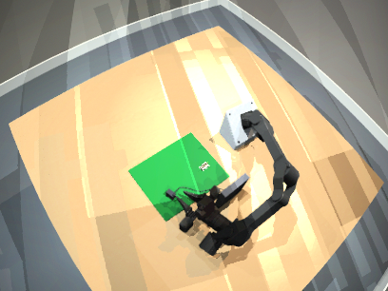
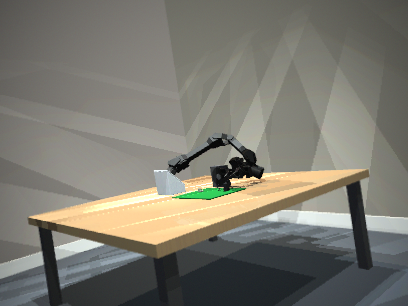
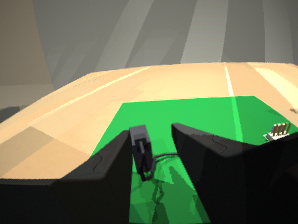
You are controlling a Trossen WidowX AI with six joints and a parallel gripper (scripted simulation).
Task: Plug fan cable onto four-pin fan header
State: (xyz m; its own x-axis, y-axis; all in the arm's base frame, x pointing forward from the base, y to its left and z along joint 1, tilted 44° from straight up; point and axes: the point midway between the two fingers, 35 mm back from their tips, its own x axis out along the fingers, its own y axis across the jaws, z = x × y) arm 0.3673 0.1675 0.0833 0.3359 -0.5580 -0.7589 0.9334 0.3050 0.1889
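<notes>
My gripper tip is 4 cm above the black fan plug, 3 cm to the left of it and 2 cm short of it. The rest, counted from my gripper tip: white four-pin fan header (15 cm behind, 8 cm to the right, 7 cm below); black fan (17 cm behind, 6 cm to the left, 1 cm below); green board (10 cm to the right, 8 cm below, 5 cm behind).
</notes>
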